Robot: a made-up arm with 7 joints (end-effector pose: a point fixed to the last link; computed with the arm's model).
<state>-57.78 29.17 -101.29 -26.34 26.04 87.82 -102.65</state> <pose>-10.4 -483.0 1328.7 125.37 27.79 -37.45</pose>
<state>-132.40 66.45 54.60 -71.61 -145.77 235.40 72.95</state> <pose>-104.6 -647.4 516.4 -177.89 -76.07 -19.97</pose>
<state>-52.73 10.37 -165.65 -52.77 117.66 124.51 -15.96</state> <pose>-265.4 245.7 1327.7 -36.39 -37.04 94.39</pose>
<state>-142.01 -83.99 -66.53 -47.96 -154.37 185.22 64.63</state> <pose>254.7 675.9 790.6 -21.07 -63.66 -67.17</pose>
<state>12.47 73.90 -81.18 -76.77 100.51 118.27 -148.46</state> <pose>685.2 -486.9 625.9 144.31 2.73 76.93</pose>
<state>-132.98 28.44 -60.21 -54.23 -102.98 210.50 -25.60</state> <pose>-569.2 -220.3 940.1 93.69 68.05 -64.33</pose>
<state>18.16 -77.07 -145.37 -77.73 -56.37 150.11 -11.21</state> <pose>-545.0 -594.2 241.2 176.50 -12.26 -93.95</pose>
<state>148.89 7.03 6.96 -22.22 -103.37 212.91 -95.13</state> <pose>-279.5 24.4 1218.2 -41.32 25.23 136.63</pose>
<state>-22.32 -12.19 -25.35 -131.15 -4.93 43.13 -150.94</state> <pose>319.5 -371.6 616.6 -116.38 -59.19 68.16</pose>
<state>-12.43 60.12 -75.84 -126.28 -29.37 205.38 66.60</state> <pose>228.9 -563.4 488.0 148.42 -54.52 -64.41</pose>
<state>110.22 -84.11 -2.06 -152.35 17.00 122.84 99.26</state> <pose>1.7 104.9 992.1 -126.39 25.35 20.79</pose>
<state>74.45 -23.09 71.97 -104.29 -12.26 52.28 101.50</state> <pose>-549.2 252.3 816.4 141.38 -41.78 45.86</pose>
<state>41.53 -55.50 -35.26 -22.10 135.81 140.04 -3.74</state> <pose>-313.6 -561.8 1142.7 46.63 -25.41 -61.00</pose>
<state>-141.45 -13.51 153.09 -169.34 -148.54 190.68 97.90</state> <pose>139.0 86.9 411.3 -172.17 7.06 62.78</pose>
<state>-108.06 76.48 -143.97 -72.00 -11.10 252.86 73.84</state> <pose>-368.4 -413.4 925.6 82.93 -17.84 -24.18</pose>
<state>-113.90 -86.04 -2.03 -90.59 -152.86 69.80 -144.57</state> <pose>141.8 427.1 1198.1 120.47 54.72 -152.46</pose>
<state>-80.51 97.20 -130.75 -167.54 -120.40 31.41 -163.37</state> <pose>-217.2 25.9 815.5 26.49 72.19 -38.57</pose>
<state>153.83 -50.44 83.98 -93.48 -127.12 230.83 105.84</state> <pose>80.8 -545.3 739.9 140.10 -13.13 -44.68</pose>
